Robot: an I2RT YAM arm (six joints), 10 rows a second.
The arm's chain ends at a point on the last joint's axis. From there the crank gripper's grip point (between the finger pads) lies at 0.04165 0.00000 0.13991 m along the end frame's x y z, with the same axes.
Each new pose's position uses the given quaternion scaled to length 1; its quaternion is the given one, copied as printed.
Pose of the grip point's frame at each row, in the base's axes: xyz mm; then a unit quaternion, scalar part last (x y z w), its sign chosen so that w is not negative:
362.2 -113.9 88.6 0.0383 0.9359 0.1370 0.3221
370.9 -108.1 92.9 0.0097 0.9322 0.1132 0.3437
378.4 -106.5 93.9 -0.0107 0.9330 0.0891 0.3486
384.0 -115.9 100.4 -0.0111 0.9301 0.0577 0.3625
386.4 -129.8 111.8 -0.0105 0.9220 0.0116 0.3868
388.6 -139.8 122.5 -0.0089 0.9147 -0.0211 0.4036
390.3 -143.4 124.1 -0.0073 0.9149 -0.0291 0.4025
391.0 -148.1 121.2 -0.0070 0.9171 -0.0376 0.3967
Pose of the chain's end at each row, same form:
309.3 -153.0 218.9 0.0383 0.9359 0.1370 0.3221
312.7 -140.7 222.8 0.0097 0.9322 0.1132 0.3437
319.2 -132.6 224.8 -0.0107 0.9330 0.0891 0.3486
320.5 -132.9 230.7 -0.0111 0.9301 0.0577 0.3625
315.8 -133.5 239.5 -0.0105 0.9220 0.0116 0.3868
313.3 -134.0 247.4 -0.0089 0.9147 -0.0211 0.4036
315.3 -135.2 249.1 -0.0073 0.9149 -0.0291 0.4025
317.7 -137.4 247.0 -0.0070 0.9171 -0.0376 0.3967

